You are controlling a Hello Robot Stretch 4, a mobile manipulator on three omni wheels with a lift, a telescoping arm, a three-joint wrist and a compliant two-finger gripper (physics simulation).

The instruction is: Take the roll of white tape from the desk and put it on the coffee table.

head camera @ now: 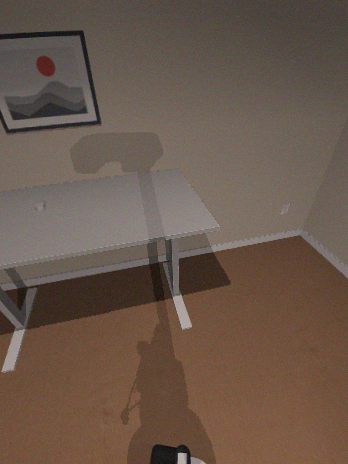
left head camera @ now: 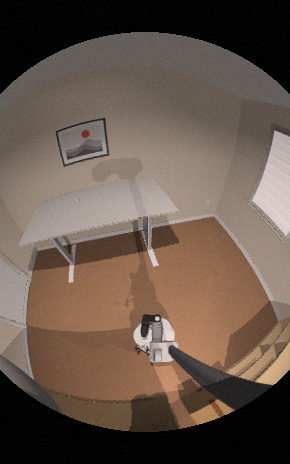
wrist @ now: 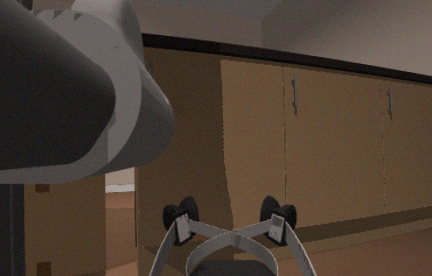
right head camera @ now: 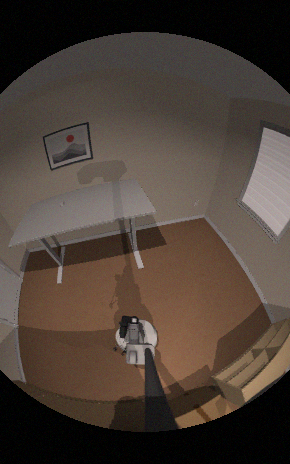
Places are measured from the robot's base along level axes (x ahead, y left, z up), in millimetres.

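Pixels of known places: gripper, fingertip midpoint: [left head camera: 140, 351] [wrist: 229, 211] [right head camera: 119, 352].
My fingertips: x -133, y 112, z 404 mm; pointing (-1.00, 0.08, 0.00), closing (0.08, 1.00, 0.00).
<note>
Ahead of a thing's pixels: the offset from my fingertips to its top centre. "*": to the spot under its first point. Level surfaces: height alone.
A small white roll of tape @(dx +1209, dy +703, dz +543 mm) [head camera: 40, 206] [left head camera: 77, 201] [right head camera: 62, 204] lies on the left part of the white desk @(dz +519 mm) [head camera: 115, 215] [left head camera: 115, 205] [right head camera: 100, 207], which stands against the wall. My gripper [wrist: 229, 211] is open in the wrist view, with its two dark fingertips apart and no object between them. It is away from the desk and faces wooden cabinets. The coffee table cannot be made out in these views.
Wooden cabinets [wrist: 335, 145] with a dark top stand in front of the wrist camera. A wooden shelf unit [left head camera: 250, 369] [right head camera: 231, 392] is at the lower right of the side head views. The desk's legs @(* dx +1334, dy -42, dz -110 mm) [head camera: 175, 270] reach the brown floor.
</note>
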